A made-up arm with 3 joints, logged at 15 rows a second.
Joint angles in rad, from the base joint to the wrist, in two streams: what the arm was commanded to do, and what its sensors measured. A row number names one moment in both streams.
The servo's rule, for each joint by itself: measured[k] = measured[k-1] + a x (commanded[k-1-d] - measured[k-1]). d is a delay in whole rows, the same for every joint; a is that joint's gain. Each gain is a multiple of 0.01, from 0.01 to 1. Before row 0 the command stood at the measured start. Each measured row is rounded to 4 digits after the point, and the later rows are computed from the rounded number. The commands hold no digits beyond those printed.
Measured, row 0:
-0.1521 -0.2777 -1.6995
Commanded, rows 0 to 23:
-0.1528 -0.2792 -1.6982
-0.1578 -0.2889 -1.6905
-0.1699 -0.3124 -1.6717
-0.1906 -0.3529 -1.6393
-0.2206 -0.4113 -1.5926
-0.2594 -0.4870 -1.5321
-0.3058 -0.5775 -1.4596
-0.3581 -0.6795 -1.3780
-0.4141 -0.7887 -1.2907
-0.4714 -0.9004 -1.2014
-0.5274 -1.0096 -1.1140
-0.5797 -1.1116 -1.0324
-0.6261 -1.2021 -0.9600
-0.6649 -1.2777 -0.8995
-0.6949 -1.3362 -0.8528
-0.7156 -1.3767 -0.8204
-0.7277 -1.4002 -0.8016
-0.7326 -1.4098 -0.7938
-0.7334 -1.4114 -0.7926
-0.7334 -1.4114 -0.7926
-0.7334 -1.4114 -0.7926
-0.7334 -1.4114 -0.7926
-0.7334 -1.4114 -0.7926
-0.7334 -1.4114 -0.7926
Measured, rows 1 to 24:
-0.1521 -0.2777 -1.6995
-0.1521 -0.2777 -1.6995
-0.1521 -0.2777 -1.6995
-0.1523 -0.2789 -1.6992
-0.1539 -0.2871 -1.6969
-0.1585 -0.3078 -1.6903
-0.1678 -0.3448 -1.6770
-0.1831 -0.3993 -1.6551
-0.2052 -0.4712 -1.6231
-0.2344 -0.5584 -1.5806
-0.2703 -0.6577 -1.5279
-0.3120 -0.7651 -1.4662
-0.3582 -0.8760 -1.3974
-0.4073 -0.9856 -1.3237
-0.4573 -1.0889 -1.2480
-0.5063 -1.1817 -1.1731
-0.5523 -1.2604 -1.1020
-0.5937 -1.3226 -1.0372
-0.6291 -1.3670 -0.9808
-0.6577 -1.3942 -0.9342
-0.6794 -1.4070 -0.8977
-0.6951 -1.4106 -0.8704
-0.7062 -1.4113 -0.8502
-0.7141 -1.4114 -0.8352
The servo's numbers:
d 3
a 0.29 0.82 0.26

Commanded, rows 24 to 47:
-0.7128 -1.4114 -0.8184
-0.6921 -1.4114 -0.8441
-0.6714 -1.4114 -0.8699
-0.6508 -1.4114 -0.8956
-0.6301 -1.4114 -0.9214
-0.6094 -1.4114 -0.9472
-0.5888 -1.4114 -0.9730
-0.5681 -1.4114 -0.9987
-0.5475 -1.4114 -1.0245
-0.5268 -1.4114 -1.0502
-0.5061 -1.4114 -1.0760
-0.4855 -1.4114 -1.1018
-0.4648 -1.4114 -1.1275
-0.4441 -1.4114 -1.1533
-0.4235 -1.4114 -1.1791
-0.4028 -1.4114 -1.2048
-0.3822 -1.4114 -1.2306
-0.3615 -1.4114 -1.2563
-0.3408 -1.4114 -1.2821
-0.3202 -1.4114 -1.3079
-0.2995 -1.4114 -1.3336
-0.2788 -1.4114 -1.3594
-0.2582 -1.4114 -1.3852
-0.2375 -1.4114 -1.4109
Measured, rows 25 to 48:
-0.7197 -1.4114 -0.8241
-0.7237 -1.4114 -0.8159
-0.7265 -1.4114 -0.8098
-0.7225 -1.4114 -0.8120
-0.7137 -1.4114 -0.8203
-0.7014 -1.4114 -0.8332
-0.6867 -1.4114 -0.8494
-0.6703 -1.4114 -0.8681
-0.6526 -1.4114 -0.8887
-0.6341 -1.4114 -0.9106
-0.6150 -1.4114 -0.9335
-0.5954 -1.4114 -0.9572
-0.5755 -1.4114 -0.9814
-0.5554 -1.4114 -1.0060
-0.5351 -1.4114 -1.0309
-0.5147 -1.4114 -1.0560
-0.4942 -1.4114 -1.0813
-0.4737 -1.4114 -1.1067
-0.4531 -1.4114 -1.1322
-0.4325 -1.4114 -1.1578
-0.4119 -1.4114 -1.1834
-0.3913 -1.4114 -1.2091
-0.3707 -1.4114 -1.2348
-0.3501 -1.4114 -1.2605

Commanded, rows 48 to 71:
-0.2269 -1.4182 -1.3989
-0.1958 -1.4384 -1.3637
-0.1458 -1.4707 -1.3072
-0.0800 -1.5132 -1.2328
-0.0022 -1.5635 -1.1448
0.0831 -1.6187 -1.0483
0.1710 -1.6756 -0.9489
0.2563 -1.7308 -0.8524
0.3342 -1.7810 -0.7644
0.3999 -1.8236 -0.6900
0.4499 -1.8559 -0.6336
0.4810 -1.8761 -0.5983
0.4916 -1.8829 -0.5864
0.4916 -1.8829 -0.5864
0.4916 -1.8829 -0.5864
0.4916 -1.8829 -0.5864
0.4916 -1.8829 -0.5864
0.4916 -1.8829 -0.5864
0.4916 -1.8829 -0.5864
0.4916 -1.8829 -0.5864
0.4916 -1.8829 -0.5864
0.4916 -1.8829 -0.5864
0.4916 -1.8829 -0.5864
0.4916 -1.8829 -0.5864
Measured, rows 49 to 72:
-0.3294 -1.4114 -1.2862
-0.3088 -1.4114 -1.3119
-0.2881 -1.4114 -1.3376
-0.2704 -1.4170 -1.3535
-0.2488 -1.4345 -1.3562
-0.2189 -1.4642 -1.3435
-0.1786 -1.5044 -1.3147
-0.1274 -1.5529 -1.2705
-0.0664 -1.6069 -1.2127
0.0024 -1.6632 -1.1441
0.0760 -1.7186 -1.0683
0.1509 -1.7698 -0.9893
0.2231 -1.8139 -0.9115
0.2889 -1.8483 -0.8392
0.3446 -1.8711 -0.7766
0.3872 -1.8808 -0.7271
0.4175 -1.8825 -0.6905
0.4390 -1.8828 -0.6634
0.4543 -1.8829 -0.6434
0.4651 -1.8829 -0.6286
0.4728 -1.8829 -0.6176
0.4783 -1.8829 -0.6095
0.4822 -1.8829 -0.6035
0.4849 -1.8829 -0.5991

